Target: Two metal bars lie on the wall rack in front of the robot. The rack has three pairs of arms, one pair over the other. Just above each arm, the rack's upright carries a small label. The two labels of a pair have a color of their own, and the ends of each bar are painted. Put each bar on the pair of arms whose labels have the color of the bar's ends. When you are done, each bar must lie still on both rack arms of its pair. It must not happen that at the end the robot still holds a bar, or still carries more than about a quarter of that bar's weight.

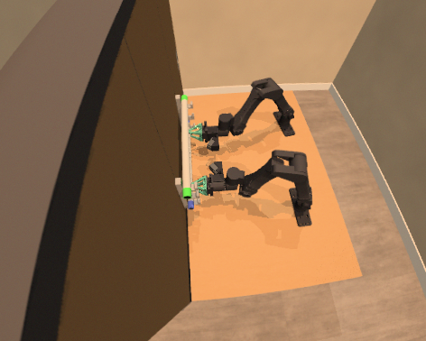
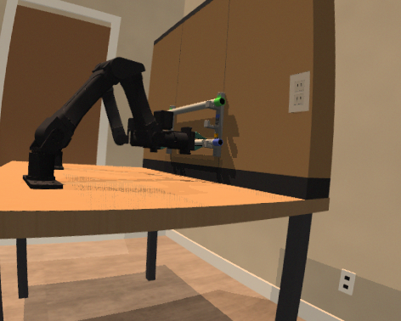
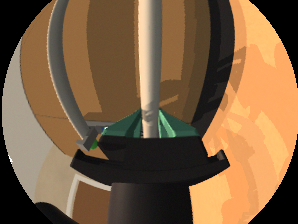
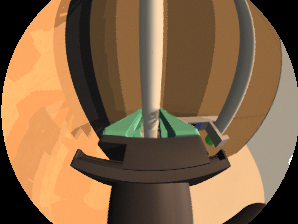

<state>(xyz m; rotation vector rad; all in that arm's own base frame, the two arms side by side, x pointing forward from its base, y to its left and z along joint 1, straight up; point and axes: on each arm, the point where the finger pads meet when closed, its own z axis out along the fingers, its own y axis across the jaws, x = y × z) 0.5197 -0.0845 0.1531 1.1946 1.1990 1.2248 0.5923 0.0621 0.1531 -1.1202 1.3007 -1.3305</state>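
My right hand is 1 cm past the blue-ended bar and 15 cm to the right of it. Round my right hand: wall socket: 8 cm ahead, 40 cm to the right, 15 cm above; then brown wall panel: 8 cm ahead, 16 cm to the left, 27 cm above; then green-ended bar: 1 cm behind, 16 cm to the left, 15 cm above.
Right now my left hand is 14 cm to the left of the blue-ended bar and 2 cm short of it. Also, from my left hand: wall socket (69 cm to the right, 15 cm above, 11 cm ahead); brown wall panel (27 cm above, 14 cm to the right, 12 cm ahead); green-ended bar (15 cm above, 14 cm to the right, 2 cm ahead).
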